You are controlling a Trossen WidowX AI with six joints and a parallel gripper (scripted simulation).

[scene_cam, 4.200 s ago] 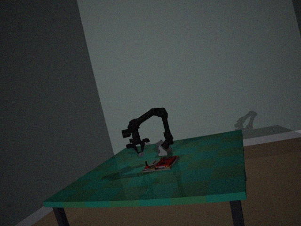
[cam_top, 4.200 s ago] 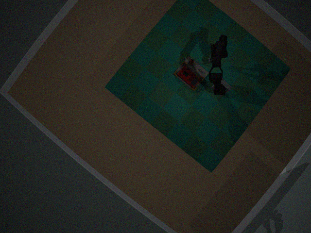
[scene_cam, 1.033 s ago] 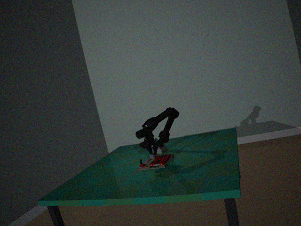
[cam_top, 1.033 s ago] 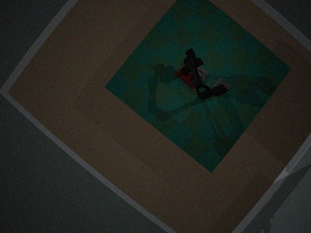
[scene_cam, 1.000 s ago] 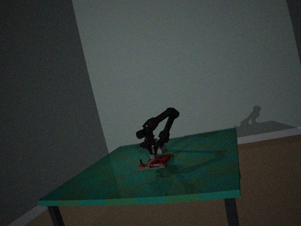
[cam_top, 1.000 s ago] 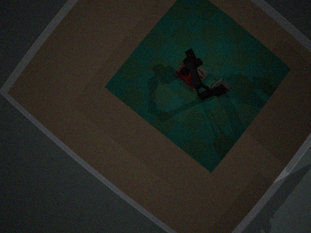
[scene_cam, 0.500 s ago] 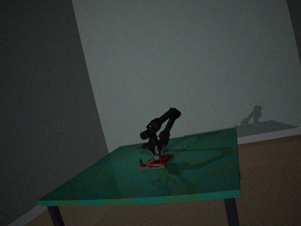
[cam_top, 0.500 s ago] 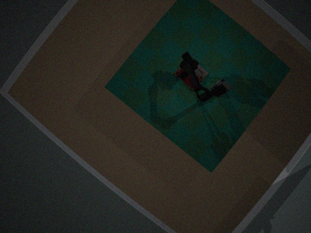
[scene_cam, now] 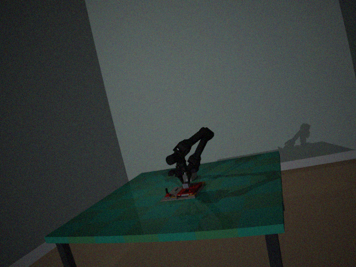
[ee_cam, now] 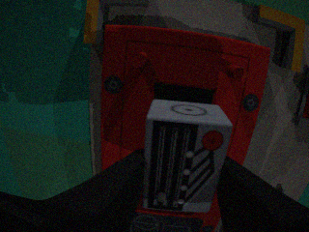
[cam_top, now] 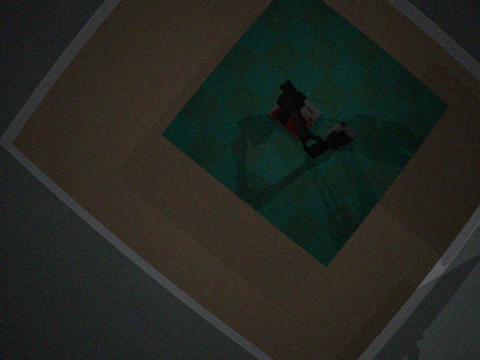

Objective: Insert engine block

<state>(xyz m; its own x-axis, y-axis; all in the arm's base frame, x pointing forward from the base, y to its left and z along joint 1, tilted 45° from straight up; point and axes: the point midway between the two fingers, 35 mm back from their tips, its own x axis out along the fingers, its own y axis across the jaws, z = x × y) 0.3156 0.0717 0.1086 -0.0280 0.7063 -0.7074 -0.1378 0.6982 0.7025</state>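
The engine block lies 1 cm below my gripper tip. Round my gripper tip: base plate (2 cm behind, 3 cm to the right, 5 cm below); then dark upright peg (4 cm ahead, 12 cm to the right, 3 cm below).
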